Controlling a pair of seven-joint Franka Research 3 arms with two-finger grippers.
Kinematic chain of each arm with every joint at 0, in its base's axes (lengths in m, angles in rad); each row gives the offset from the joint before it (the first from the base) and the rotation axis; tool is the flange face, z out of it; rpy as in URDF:
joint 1: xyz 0 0 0.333 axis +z
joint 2: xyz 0 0 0 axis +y
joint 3: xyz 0 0 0.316 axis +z
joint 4: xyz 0.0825 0 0 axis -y
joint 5: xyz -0.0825 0 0.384 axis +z
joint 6: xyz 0 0 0 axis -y
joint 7: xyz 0.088 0 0 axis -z
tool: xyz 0 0 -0.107 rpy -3.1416 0 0
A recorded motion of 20 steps. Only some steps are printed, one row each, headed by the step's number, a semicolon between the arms.
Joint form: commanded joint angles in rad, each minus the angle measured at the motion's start. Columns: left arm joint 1, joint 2, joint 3, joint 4, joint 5, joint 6, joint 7; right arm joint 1, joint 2, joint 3, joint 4, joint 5, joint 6, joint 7.
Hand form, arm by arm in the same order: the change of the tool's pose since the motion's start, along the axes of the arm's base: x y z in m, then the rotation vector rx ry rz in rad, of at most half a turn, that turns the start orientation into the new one. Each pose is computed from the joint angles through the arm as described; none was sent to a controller.
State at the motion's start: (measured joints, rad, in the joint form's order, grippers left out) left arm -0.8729 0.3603 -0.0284 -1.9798 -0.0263 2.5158 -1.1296; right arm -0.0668 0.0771 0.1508 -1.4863 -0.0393 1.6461 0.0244
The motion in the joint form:
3: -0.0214 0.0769 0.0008 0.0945 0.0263 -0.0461 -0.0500; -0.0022 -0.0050 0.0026 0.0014 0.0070 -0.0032 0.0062
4: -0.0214 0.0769 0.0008 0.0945 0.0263 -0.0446 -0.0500; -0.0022 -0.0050 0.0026 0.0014 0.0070 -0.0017 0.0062
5: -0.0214 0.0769 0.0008 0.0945 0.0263 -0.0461 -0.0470; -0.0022 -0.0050 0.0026 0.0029 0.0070 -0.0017 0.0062
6: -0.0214 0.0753 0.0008 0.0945 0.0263 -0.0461 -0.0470; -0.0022 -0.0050 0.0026 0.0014 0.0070 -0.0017 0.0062
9: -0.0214 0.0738 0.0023 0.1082 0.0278 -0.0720 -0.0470; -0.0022 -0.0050 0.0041 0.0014 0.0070 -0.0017 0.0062
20: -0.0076 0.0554 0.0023 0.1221 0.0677 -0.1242 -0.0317; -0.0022 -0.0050 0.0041 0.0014 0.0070 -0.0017 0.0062
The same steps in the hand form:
3: 0.0025 -0.0245 -0.0123 0.0285 0.0109 0.0106; -0.0019 0.0009 0.0033 0.0072 -0.0027 -0.0058
4: 0.0026 -0.0246 -0.0122 0.0273 0.0100 0.0107; -0.0017 0.0009 0.0034 0.0073 -0.0042 -0.0058
5: 0.0025 -0.0245 -0.0123 0.0288 0.0105 0.0077; -0.0017 0.0009 0.0041 0.0075 -0.0057 -0.0058
6: 0.0026 -0.0246 -0.0113 0.0275 0.0095 0.0077; -0.0017 0.0009 0.0034 0.0073 -0.0042 -0.0058
9: 0.0043 -0.0253 -0.0069 0.0371 0.0145 0.0079; -0.0018 0.0018 0.0034 0.0075 -0.0042 -0.0043
20: 0.0115 -0.0193 0.0059 0.0731 -0.0003 -0.0188; -0.0018 0.0018 0.0034 0.0075 -0.0042 -0.0043

